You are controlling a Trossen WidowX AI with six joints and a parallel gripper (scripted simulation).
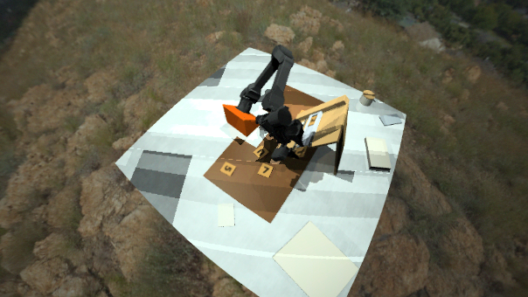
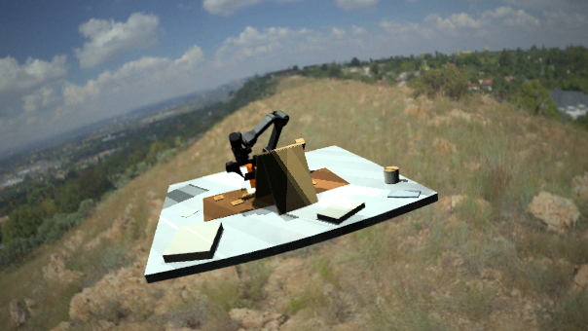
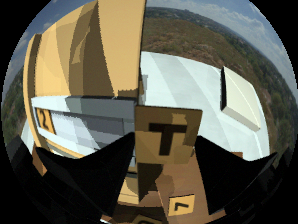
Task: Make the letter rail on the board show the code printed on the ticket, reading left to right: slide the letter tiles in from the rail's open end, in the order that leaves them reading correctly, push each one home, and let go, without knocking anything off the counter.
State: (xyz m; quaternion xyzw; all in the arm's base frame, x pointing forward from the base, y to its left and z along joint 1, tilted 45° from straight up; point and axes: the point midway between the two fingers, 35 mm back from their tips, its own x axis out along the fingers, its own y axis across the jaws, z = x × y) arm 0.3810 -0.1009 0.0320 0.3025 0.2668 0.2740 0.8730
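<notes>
Right now my gripper tip is 140 mm to the right of the ticket, 110 mm past it and 80 mm above it. From my gripper tip the other things lie so: cream block 370 mm to the left, 280 mm ahead, 150 mm below; then brown mat 200 mm behind, 160 mm below, 70 mm to the left; then pale card 370 mm to the right, 160 mm below, 80 mm behind.
</notes>
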